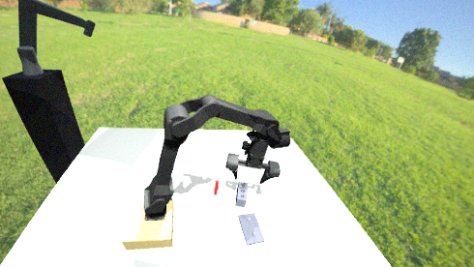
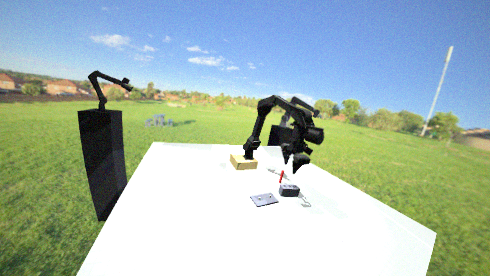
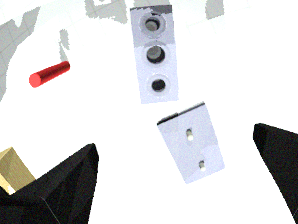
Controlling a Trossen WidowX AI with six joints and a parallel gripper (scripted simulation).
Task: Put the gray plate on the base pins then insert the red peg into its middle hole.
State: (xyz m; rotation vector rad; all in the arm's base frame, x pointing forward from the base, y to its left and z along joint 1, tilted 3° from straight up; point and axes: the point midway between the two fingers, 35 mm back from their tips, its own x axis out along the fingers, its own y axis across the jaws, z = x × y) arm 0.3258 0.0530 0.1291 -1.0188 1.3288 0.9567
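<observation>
The gray plate is 1 cm ahead of my gripper tip, 4 cm to the left of it and 11 cm below it. The rest, counted from my gripper tip: red peg 10 cm behind, 7 cm to the left, 11 cm below; gray base 1 cm ahead, 11 cm to the right, 14 cm below.
</observation>
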